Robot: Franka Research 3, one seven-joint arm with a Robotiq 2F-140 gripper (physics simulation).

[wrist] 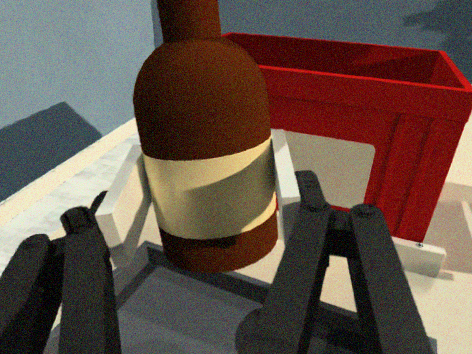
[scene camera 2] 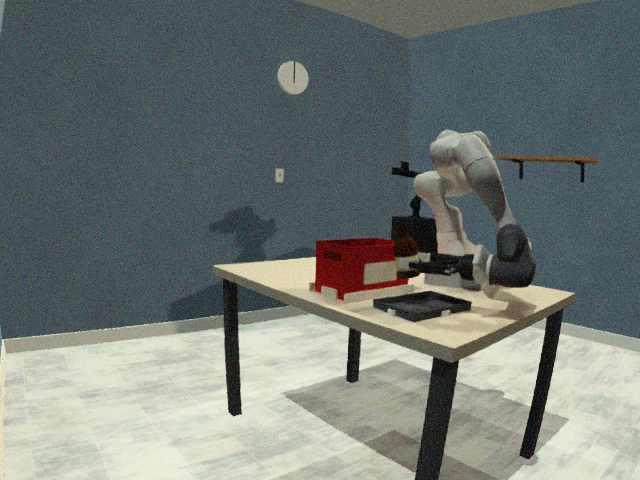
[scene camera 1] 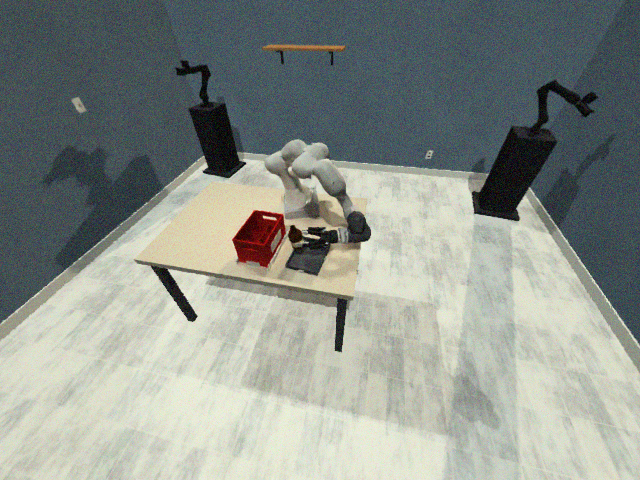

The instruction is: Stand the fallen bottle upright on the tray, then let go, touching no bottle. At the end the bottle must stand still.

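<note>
The brown bottle (scene camera 1: 295, 235) (scene camera 2: 406, 252) (wrist: 205, 105) with a cream label is held about upright, with its neck up. My gripper (scene camera 1: 301, 238) (scene camera 2: 415, 263) (wrist: 210, 159) is shut on it from the side, with the pale pads against the label on both sides. The dark grey tray (scene camera 1: 311, 256) (scene camera 2: 430, 301) (wrist: 175, 305) lies on the table, lower than the bottle. The bottle's base is in the air, near the tray's back rim in the wrist view. The top of the neck is cut off in the wrist view.
A red crate (scene camera 1: 251, 254) (scene camera 2: 338, 273) (wrist: 345, 107) stands close beside the bottle and tray, with pale strips around its foot. The wooden table (scene camera 1: 206, 222) (scene camera 2: 273, 276) carries the arm's base behind. Two black stands with dark arms are beyond the table.
</note>
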